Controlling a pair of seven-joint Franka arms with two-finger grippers.
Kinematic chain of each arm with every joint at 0, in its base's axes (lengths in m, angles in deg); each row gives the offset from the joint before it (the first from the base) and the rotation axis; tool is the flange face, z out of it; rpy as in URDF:
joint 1: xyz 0 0 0.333 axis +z
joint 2: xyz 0 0 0 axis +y
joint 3: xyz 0 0 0.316 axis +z
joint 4: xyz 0.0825 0 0 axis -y
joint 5: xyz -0.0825 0 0.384 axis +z
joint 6: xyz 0 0 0 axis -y
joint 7: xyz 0.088 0 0 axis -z
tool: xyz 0 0 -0.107 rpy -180 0 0
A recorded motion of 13 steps. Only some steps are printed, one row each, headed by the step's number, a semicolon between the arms.
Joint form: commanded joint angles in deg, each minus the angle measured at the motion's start. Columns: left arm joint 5, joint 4, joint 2, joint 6, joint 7, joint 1, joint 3; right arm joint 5, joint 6, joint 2, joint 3, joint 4, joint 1, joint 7.
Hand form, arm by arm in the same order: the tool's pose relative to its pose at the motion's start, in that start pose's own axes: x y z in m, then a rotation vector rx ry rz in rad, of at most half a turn. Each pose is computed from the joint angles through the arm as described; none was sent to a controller.
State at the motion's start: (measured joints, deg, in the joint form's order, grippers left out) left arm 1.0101 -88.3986 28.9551 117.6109 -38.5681 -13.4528 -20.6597; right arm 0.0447 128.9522 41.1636 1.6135 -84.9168 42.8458 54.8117
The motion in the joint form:
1: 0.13 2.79 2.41 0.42 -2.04 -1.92 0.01; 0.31 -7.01 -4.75 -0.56 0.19 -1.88 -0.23
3: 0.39 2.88 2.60 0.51 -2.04 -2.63 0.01; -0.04 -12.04 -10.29 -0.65 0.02 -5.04 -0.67
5: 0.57 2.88 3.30 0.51 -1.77 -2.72 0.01; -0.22 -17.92 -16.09 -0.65 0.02 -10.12 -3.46
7: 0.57 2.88 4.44 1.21 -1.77 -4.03 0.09; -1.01 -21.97 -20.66 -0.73 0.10 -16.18 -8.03
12: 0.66 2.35 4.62 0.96 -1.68 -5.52 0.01; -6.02 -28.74 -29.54 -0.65 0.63 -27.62 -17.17
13: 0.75 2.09 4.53 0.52 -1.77 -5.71 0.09; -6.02 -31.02 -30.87 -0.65 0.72 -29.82 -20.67
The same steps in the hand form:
1: -0.0016 0.0211 0.0079 -0.0164 0.0011 -0.0094; 0.0197 0.0206 -0.0507 -0.0315 -0.0170 0.0378
3: -0.0063 0.0276 0.0105 -0.0132 0.0012 0.0043; 0.0455 0.0506 -0.1114 -0.0316 -0.0056 0.0822
5: -0.0059 0.0273 0.0188 -0.0064 -0.0083 0.0101; 0.0797 0.1020 -0.1750 -0.0362 -0.0009 0.1201
7: -0.0133 0.0379 0.0335 -0.0045 -0.0200 0.0281; 0.1165 0.1656 -0.2264 -0.0413 0.0192 0.1427
12: -0.0278 0.0501 0.0430 0.0082 -0.0364 0.0571; 0.1565 0.2977 -0.3279 -0.0975 0.1082 0.1681
13: -0.0303 0.0500 0.0451 0.0176 -0.0432 0.0589; 0.1584 0.3233 -0.3407 -0.1112 0.0926 0.1490

